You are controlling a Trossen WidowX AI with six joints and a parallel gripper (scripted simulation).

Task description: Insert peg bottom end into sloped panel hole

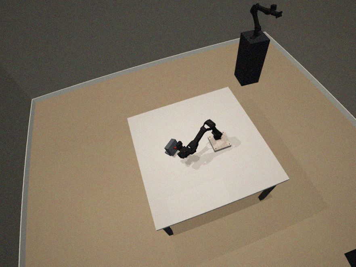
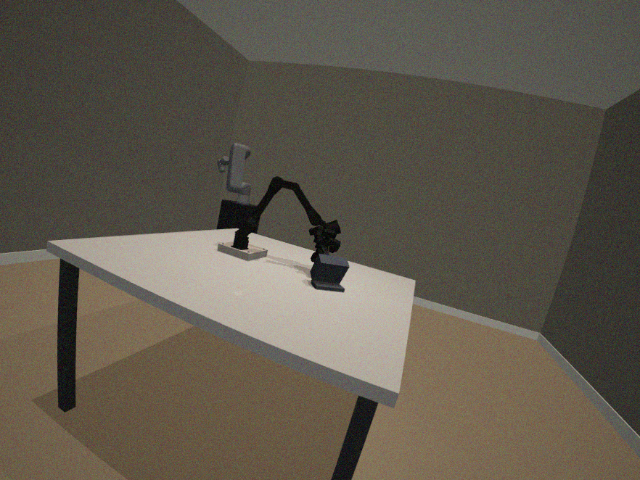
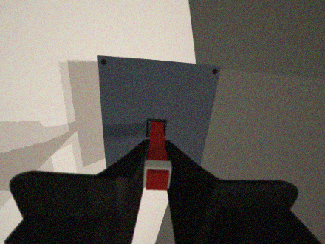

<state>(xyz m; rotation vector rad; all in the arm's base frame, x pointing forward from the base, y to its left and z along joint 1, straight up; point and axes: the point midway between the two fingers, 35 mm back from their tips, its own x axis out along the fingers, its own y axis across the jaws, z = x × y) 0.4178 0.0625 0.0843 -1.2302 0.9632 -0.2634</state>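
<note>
Now: the sloped panel 40 mm ahead of my gripper tip, 40 mm to the right of it and 30 mm below it. Round my gripper tip: red square-sided peg 10 mm behind, 10 mm to the left, 10 mm above.
</note>
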